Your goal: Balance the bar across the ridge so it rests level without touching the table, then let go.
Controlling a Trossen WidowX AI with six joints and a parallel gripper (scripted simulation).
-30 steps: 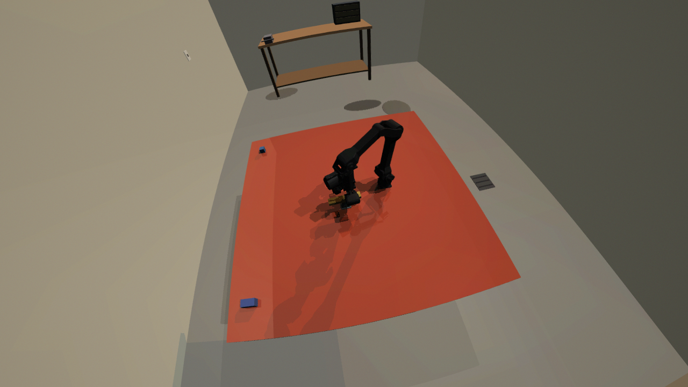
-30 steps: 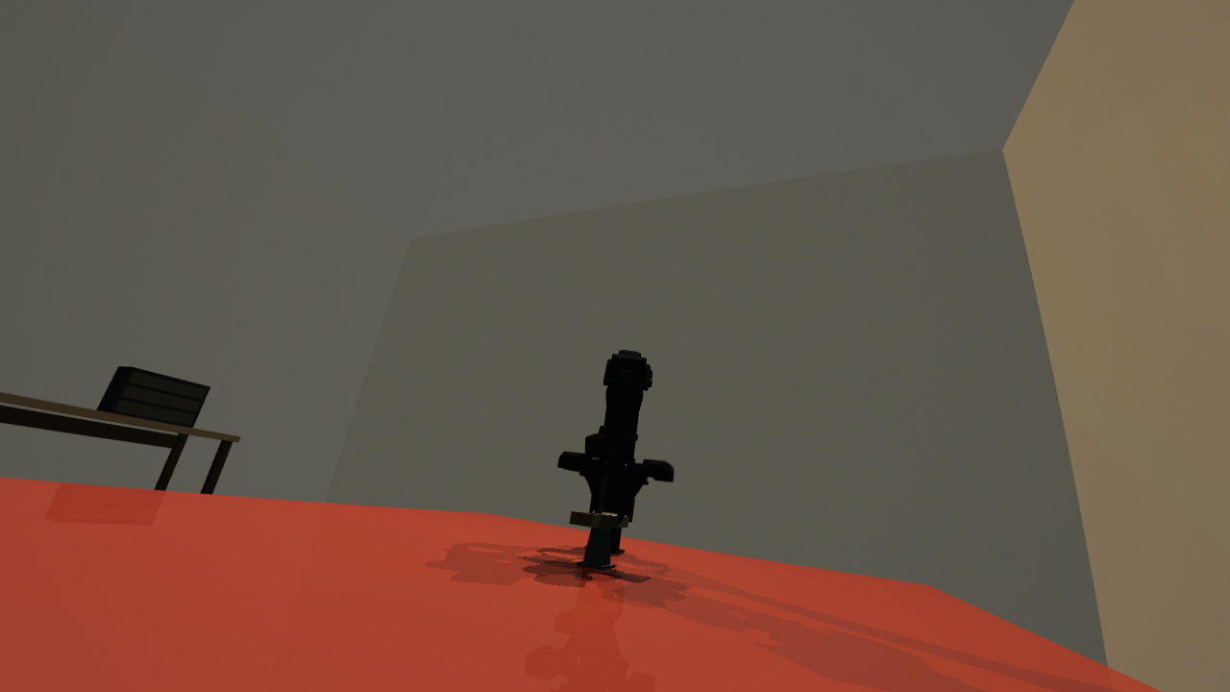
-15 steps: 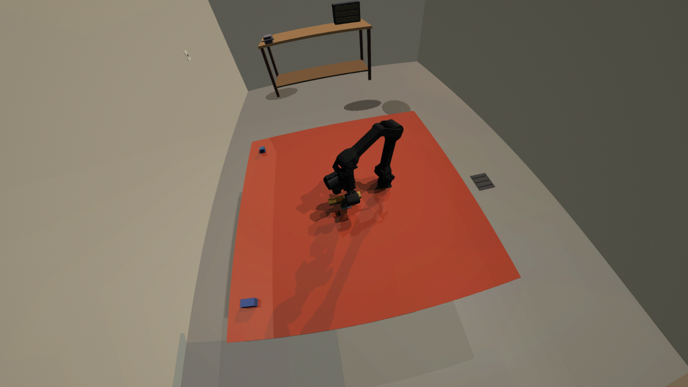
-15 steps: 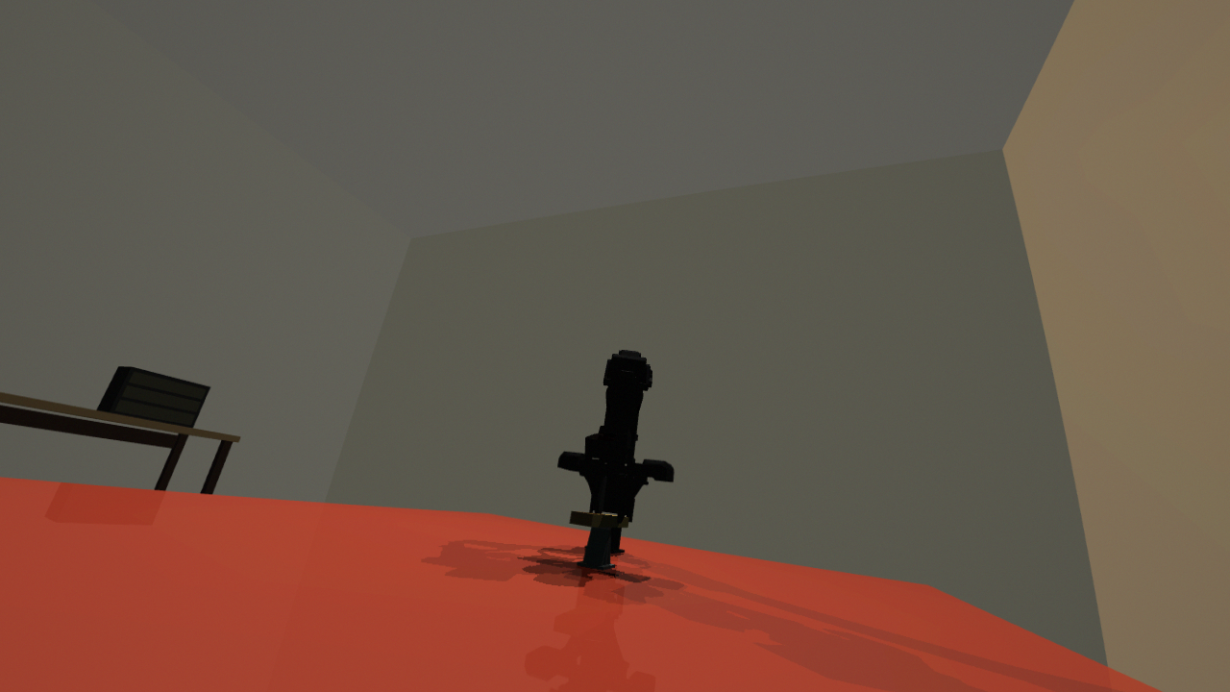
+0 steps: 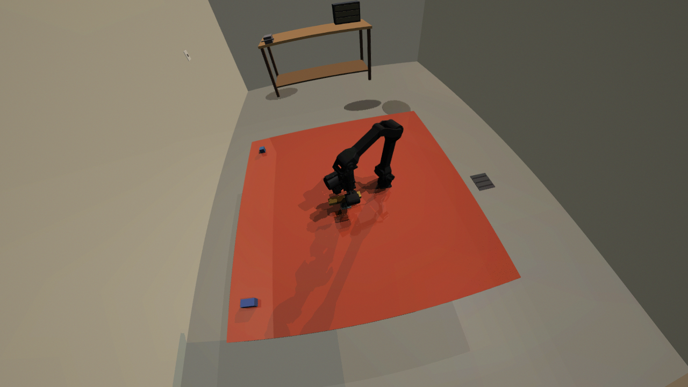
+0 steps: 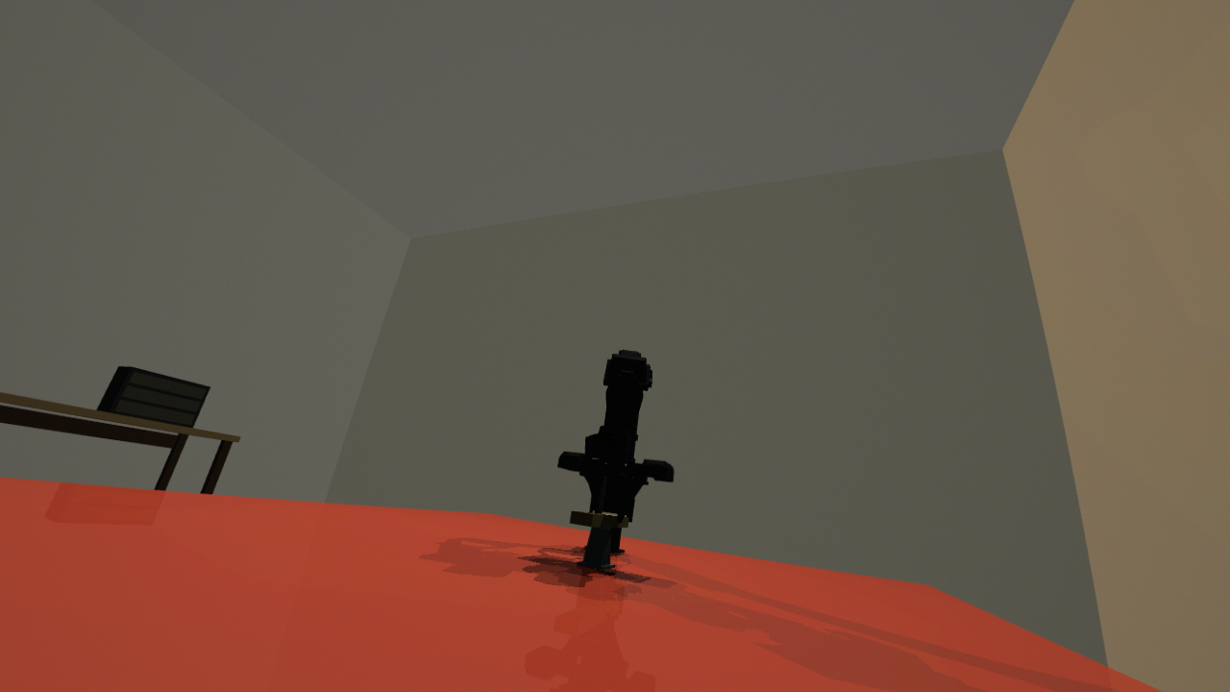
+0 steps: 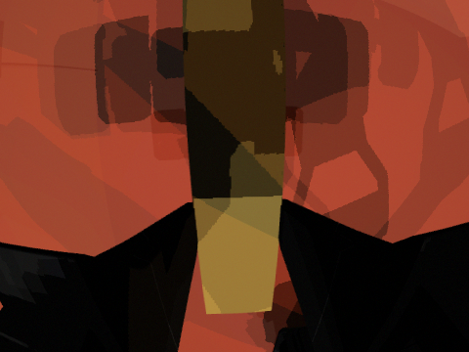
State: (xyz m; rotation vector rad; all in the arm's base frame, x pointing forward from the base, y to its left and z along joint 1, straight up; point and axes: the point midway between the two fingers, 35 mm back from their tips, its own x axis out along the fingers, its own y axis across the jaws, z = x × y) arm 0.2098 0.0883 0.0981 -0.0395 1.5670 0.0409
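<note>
Right now my gripper tip is 30 mm short of the yellow bar. The rest, counted from my gripper tip: blue cube: 590 mm to the right, 530 mm ahead, 50 mm below.
</note>
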